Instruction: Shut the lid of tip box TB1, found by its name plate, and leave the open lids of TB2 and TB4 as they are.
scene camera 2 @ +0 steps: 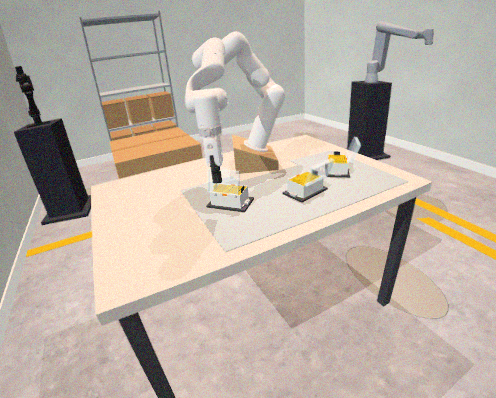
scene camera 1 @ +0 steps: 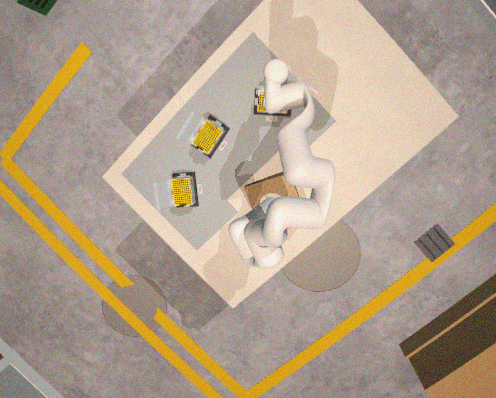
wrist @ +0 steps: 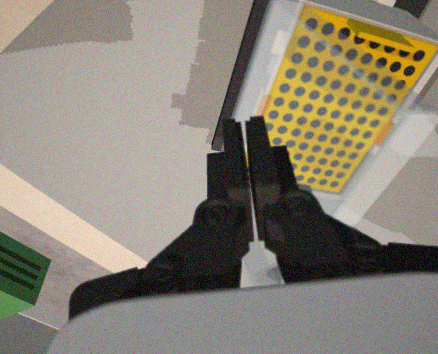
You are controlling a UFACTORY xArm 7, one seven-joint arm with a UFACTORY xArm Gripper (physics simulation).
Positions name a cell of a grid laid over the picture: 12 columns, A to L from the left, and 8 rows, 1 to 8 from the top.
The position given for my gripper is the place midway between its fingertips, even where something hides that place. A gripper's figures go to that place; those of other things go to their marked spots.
Scene:
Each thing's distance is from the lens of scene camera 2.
my gripper (scene camera 2: F4): 102 cm
grey mat (scene camera 2: G5): 103 cm
tip box (scene camera 2: H4): 110 cm

